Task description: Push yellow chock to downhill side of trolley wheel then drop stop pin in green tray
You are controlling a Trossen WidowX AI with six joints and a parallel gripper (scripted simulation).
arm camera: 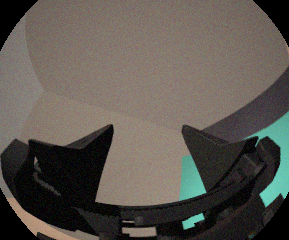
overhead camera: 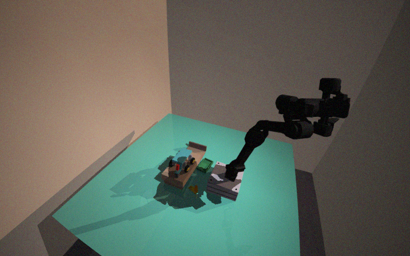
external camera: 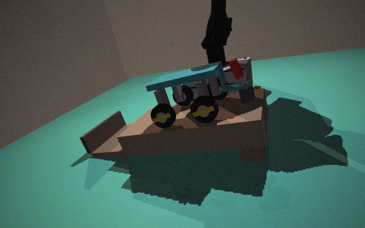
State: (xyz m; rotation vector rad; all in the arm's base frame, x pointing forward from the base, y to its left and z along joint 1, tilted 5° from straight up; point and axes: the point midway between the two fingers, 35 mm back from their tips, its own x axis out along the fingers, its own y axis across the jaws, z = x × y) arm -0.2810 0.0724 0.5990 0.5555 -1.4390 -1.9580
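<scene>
Now: the yellow chock 51 cm ahead of my gripper tip, 14 cm to the left of it and 66 cm below it. Round my gripper tip: green tray 55 cm ahead, 7 cm to the right, 69 cm below; red-headed stop pin 62 cm ahead, 15 cm to the left, 55 cm below; blue trolley 66 cm ahead, 5 cm to the left, 57 cm below.
</scene>
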